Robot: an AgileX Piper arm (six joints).
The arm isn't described. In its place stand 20 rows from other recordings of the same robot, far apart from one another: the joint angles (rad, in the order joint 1, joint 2, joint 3, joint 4, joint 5, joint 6), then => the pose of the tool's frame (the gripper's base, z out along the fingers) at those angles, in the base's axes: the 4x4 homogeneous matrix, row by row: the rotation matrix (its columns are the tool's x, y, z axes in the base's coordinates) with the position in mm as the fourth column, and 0 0 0 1 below.
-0.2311 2.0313 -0.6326 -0.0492 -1.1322 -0.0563 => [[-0.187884, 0.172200, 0.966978, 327.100], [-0.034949, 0.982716, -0.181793, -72.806], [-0.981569, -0.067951, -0.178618, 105.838], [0, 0, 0, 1]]
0.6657 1.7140 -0.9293 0.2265 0.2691 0.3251 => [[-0.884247, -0.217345, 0.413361, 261.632], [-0.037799, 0.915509, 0.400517, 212.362], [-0.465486, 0.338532, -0.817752, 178.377], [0, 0, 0, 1]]
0.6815 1.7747 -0.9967 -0.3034 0.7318 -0.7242 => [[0.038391, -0.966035, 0.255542, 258.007], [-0.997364, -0.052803, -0.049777, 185.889], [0.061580, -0.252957, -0.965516, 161.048], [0, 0, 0, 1]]
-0.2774 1.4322 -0.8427 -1.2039 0.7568 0.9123 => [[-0.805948, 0.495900, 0.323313, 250.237], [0.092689, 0.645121, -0.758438, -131.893], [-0.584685, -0.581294, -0.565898, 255.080], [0, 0, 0, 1]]
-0.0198 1.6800 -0.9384 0.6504 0.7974 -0.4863 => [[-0.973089, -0.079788, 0.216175, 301.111], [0.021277, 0.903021, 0.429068, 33.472], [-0.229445, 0.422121, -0.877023, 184.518], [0, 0, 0, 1]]
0.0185 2.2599 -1.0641 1.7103 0.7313 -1.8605 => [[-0.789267, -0.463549, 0.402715, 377.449], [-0.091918, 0.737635, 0.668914, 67.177], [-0.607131, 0.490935, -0.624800, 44.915], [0, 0, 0, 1]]
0.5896 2.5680 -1.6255 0.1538 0.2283 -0.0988 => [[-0.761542, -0.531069, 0.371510, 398.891], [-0.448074, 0.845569, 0.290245, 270.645], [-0.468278, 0.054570, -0.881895, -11.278], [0, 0, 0, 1]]
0.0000 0.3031 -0.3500 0.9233 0.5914 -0.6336 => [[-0.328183, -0.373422, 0.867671, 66.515], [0.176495, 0.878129, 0.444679, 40.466], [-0.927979, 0.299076, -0.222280, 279.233], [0, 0, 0, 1]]
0.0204 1.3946 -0.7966 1.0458 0.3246 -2.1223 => [[-0.075360, -0.665183, 0.742868, 285.564], [-0.858341, 0.422442, 0.291192, 30.946], [-0.507515, -0.615690, -0.602789, 249.538], [0, 0, 0, 1]]
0.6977 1.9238 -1.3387 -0.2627 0.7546 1.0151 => [[-0.922812, 0.129855, 0.362707, 312.462], [0.166659, 0.983386, 0.071951, 240.834], [-0.347338, 0.126845, -0.929121, 189.650], [0, 0, 0, 1]]
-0.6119 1.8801 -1.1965 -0.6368 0.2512 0.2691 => [[-0.776276, 0.409580, 0.479208, 324.009], [0.127580, 0.846516, -0.516851, -243.805], [-0.617349, -0.340081, -0.709384, 193.044], [0, 0, 0, 1]]
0.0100 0.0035 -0.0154 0.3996 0.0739 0.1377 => [[0.006870, -0.049111, 0.998770, 55.969], [0.510861, 0.858791, 0.038714, 3.174], [-0.859636, 0.509966, 0.030989, 212.110], [0, 0, 0, 1]]
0.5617 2.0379 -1.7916 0.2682 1.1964 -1.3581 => [[0.282217, -0.957835, 0.053910, 354.205], [-0.911852, -0.250357, 0.325342, 249.427], [-0.298127, -0.140975, -0.944059, 253.833], [0, 0, 0, 1]]
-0.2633 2.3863 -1.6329 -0.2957 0.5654 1.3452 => [[-0.139921, 0.945351, 0.294506, 454.340], [0.946350, 0.215174, -0.241083, -137.185], [-0.291278, 0.244974, -0.924740, 66.640], [0, 0, 0, 1]]
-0.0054 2.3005 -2.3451 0.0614 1.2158 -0.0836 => [[-0.880482, -0.076464, 0.467872, 505.302], [-0.057338, 0.996838, 0.055010, 2.507], [-0.470599, 0.021608, -0.882083, 282.229], [0, 0, 0, 1]]
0.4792 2.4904 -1.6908 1.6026 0.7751 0.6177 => [[-0.296483, 0.939760, 0.170145, 416.710], [0.481131, -0.006923, 0.876622, 288.248], [0.824992, 0.341765, -0.450095, 75.236], [0, 0, 0, 1]]
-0.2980 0.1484 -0.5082 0.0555 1.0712 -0.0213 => [[-0.556819, 0.258435, 0.789407, 17.369], [0.176573, 0.965474, -0.191527, -0.700], [-0.811649, 0.032742, -0.583227, 278.088], [0, 0, 0, 1]]
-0.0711 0.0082 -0.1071 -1.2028 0.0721 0.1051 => [[-0.049367, 0.204069, 0.977711, 49.349], [-0.886484, 0.442010, -0.137018, -9.647], [-0.460119, -0.873489, 0.159083, 246.408], [0, 0, 0, 1]]
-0.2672 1.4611 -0.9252 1.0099 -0.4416 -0.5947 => [[0.031224, 0.618404, 0.785240, 305.770], [0.339905, 0.732230, -0.590173, -117.848], [-0.939941, 0.285334, -0.187335, 301.919], [0, 0, 0, 1]]
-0.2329 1.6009 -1.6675 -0.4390 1.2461 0.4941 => [[-0.662816, 0.666297, 0.341649, 314.740], [0.475715, 0.727067, -0.495044, -112.332], [-0.578247, -0.165595, -0.798879, 391.553], [0, 0, 0, 1]]
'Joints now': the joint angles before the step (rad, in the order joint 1, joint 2, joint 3, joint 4, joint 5, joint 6). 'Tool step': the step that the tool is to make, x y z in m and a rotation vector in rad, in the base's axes. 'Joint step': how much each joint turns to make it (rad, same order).
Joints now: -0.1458, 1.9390, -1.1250, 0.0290, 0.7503, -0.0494
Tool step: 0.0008, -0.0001, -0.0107, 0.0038, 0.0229, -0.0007
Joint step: 0.0000, 0.0309, 0.0000, 0.0008, -0.0076, -0.0001
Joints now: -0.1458, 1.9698, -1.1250, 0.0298, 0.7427, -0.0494
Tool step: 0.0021, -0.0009, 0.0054, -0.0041, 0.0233, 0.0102
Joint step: 0.0001, 0.0000, -0.0278, -0.0111, 0.0502, -0.0017
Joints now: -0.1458, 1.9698, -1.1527, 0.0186, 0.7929, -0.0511
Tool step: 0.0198, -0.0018, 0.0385, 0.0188, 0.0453, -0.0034
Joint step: 0.0000, 0.0012, -0.1823, 0.0109, 0.2287, 0.0014
